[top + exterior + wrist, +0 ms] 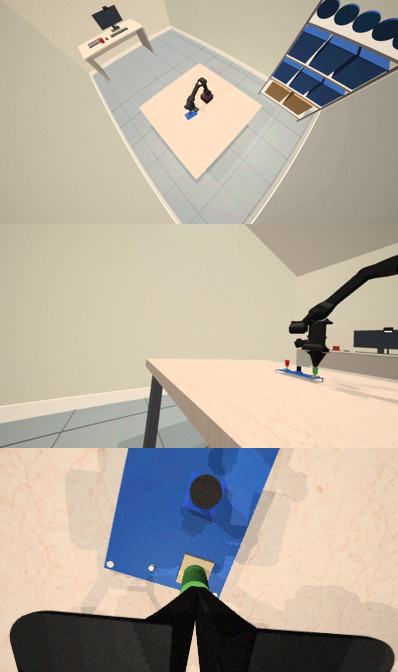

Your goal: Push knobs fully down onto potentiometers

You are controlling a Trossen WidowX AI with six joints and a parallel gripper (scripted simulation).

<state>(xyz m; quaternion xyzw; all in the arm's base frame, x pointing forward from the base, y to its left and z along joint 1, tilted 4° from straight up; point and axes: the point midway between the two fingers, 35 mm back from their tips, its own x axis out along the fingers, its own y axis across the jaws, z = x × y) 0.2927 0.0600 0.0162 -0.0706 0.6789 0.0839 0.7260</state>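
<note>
Now: gripper tip 2 cm above the green knob. Also, from my gripper tip: red knob 11 cm ahead, 1 cm to the left.
</note>
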